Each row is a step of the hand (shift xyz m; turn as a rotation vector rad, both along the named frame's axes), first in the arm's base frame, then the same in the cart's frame.
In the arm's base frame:
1: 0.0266 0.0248 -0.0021 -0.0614 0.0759 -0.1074
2: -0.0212 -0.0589 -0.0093 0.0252 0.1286 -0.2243
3: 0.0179 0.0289 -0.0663 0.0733 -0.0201 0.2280
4: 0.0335 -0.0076 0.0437 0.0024 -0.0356 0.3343
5: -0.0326 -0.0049 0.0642 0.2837 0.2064 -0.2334
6: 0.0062 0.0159 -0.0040 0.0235 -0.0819 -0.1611
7: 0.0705 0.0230 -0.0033 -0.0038 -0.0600 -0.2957
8: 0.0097 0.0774 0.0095 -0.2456 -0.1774 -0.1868
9: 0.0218 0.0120 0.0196 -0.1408 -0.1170 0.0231
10: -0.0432 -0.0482 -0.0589 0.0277 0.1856 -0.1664
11: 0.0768 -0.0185 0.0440 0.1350 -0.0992 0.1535
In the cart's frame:
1: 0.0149 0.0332 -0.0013 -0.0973 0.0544 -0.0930
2: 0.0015 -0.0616 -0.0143 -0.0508 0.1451 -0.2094
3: -0.0020 0.0385 -0.0637 0.1011 -0.0077 0.2179
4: 0.0387 0.0026 0.0398 0.0539 -0.0573 0.3269
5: -0.0208 -0.0219 0.0655 0.1567 0.3168 -0.2294
6: -0.0007 0.0173 -0.0026 0.0339 -0.0540 -0.1707
7: 0.0558 0.0485 -0.0061 -0.0149 -0.0341 -0.2994
8: -0.0190 0.0742 0.0175 -0.1808 -0.2434 -0.1864
9: 0.0178 0.0179 0.0191 -0.0830 -0.1636 0.0203
10: -0.0284 -0.0565 -0.0605 -0.0632 0.1941 -0.1457
11: 0.0826 0.0092 0.0356 0.1790 -0.0510 0.1303

